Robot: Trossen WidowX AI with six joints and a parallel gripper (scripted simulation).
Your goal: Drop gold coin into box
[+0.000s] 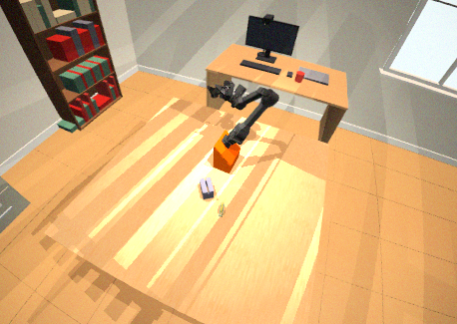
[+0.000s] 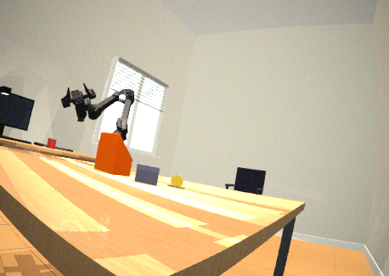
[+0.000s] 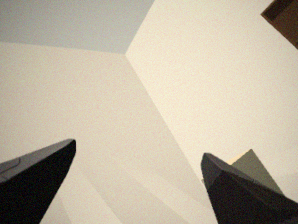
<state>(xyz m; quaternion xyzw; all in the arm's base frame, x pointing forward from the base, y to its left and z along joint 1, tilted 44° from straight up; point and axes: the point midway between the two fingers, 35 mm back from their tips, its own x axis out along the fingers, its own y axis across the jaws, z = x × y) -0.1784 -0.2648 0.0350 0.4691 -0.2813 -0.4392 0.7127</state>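
Right now my gripper tip is 500 mm short of the gold coin, 310 mm to the right of it and 360 mm above it.
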